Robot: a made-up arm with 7 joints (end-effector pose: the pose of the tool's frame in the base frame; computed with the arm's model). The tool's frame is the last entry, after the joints. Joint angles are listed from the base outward.
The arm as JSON. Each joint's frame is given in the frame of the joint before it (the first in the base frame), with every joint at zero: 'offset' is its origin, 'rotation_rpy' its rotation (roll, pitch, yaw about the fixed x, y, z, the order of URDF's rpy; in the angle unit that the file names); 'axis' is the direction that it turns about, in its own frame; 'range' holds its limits. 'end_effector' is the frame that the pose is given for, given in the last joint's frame.
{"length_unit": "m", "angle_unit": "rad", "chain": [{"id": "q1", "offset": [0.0, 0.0, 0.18], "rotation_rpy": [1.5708, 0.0, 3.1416], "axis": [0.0, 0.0, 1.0], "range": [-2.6, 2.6]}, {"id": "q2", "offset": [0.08, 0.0, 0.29], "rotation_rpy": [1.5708, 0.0, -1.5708], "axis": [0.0, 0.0, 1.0], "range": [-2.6, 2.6]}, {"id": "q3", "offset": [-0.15, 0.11, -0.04], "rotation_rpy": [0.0, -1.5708, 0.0], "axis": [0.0, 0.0, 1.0], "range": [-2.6, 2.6]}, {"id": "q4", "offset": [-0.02, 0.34, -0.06], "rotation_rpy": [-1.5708, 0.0, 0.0], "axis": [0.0, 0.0, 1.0], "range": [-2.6, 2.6]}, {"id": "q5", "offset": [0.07, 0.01, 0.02], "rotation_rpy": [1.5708, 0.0, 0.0], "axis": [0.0, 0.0, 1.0], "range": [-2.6, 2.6]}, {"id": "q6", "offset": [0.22, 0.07, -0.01], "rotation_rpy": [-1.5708, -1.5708, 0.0], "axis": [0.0, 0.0, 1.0], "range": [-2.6, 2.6]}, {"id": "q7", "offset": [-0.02, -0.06, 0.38], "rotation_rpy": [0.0, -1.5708, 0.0], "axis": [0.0, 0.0, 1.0], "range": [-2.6, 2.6]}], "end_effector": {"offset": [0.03, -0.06, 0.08], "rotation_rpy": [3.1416, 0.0, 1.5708]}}
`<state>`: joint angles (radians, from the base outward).
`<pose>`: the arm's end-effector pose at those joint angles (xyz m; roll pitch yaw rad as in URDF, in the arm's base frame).
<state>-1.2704 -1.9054 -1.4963 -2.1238 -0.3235 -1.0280 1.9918</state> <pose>0.7016 0.6990 0.5830 -1.1560 0.5549 -3.1191</pose>
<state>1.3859 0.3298 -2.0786 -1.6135 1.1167 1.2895 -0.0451</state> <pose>-0.1714 0.2320 -0.3453 -2.5613 -0.1905 -1.8136</pose>
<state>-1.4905 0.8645 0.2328 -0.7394 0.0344 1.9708 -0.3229</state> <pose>-0.9467 0.6284 0.0030 -0.2855 -0.2055 1.2345</pose>
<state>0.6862 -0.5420 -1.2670 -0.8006 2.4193 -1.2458 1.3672</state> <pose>-0.3601 0.5026 -0.1893 0.0371 0.1364 0.2670</pose>
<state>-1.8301 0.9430 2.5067 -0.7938 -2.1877 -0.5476 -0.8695</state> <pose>-0.2686 0.3171 -0.2711 -1.5040 -0.3229 3.0930</pose>
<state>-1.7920 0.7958 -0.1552 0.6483 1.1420 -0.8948 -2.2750</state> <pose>-0.6463 0.8507 -0.1940 1.3564 1.5045 -0.1884</pose>
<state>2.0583 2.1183 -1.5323 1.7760 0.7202 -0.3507 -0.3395</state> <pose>-0.2104 -0.0732 -0.4641 -0.3633 0.9096 2.0996</pose>
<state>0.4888 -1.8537 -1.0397 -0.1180 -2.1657 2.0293 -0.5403</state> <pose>0.0331 0.5924 0.2596 0.9210 -0.5298 -0.6043</pose>
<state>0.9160 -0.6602 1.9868 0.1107 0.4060 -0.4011 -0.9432</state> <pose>-0.4642 0.0786 0.9037 0.3823 -1.2078 -3.0503</pose>
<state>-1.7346 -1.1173 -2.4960 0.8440 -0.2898 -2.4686 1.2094</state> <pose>-0.5145 -0.2797 0.1554 0.1759 0.2659 1.0258</pose>
